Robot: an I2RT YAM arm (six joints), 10 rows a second.
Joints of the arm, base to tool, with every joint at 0 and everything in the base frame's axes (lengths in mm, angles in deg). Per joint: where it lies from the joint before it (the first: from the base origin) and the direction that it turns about. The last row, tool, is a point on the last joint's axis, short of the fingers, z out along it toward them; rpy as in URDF.
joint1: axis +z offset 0 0 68
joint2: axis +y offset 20 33.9 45.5
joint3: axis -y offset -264 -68.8 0
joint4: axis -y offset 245 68.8 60
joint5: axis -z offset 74 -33.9 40.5
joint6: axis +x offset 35.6 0 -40.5
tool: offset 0 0 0 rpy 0 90 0
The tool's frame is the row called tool.
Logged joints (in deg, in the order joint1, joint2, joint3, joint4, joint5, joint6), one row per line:
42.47, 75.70, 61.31, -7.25, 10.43, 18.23
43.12, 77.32, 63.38, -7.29, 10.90, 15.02
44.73, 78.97, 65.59, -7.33, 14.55, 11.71
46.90, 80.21, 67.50, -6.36, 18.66, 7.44
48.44, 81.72, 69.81, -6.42, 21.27, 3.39
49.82, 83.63, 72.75, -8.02, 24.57, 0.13
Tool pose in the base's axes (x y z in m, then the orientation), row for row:
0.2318, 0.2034, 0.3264, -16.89, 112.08, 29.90
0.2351, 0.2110, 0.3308, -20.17, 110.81, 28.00
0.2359, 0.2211, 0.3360, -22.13, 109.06, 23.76
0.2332, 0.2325, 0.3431, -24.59, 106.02, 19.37
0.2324, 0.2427, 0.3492, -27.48, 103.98, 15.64
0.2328, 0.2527, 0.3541, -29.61, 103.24, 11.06
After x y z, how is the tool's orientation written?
As a rotation vector, in degrees.
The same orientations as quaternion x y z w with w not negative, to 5 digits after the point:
-0.12300, 0.81620, 0.21774, 0.52084
-0.14743, 0.80995, 0.20466, 0.52948
-0.16291, 0.80285, 0.17491, 0.54617
-0.18282, 0.78823, 0.14401, 0.56968
-0.20544, 0.77735, 0.11692, 0.58297
-0.22182, 0.77343, 0.08286, 0.58800

